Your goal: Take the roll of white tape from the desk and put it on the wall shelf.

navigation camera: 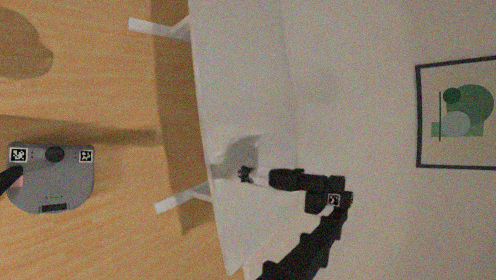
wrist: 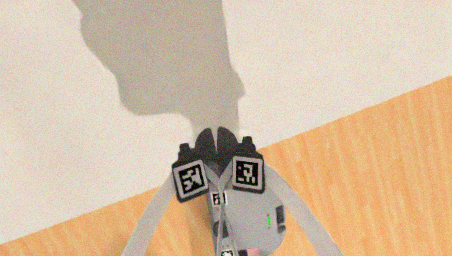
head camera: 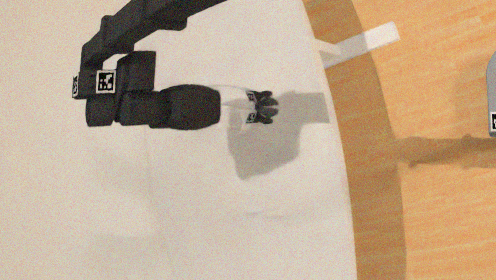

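Note:
My gripper (head camera: 270,106) (navigation camera: 243,174) (wrist: 216,145) is shut, its two dark fingertips close together with no object visible between them. It is over the white desk (head camera: 300,210) (navigation camera: 240,75) (wrist: 350,50), near the edge on the floor side. The gripper and wrist cast a grey shadow on the desk around and beyond the fingertips. I cannot make out the roll of white tape in any view; the pale finger strips and the shadow make the surface near the gripper hard to read. The wall shelf does not show.
The grey robot base (navigation camera: 55,175) (wrist: 255,215) stands on the wooden floor (head camera: 440,210) beside the desk. White desk legs (head camera: 382,35) (navigation camera: 172,200) stick out over the floor. A framed green picture (navigation camera: 419,115) hangs on the wall, beyond the wrist and arm.

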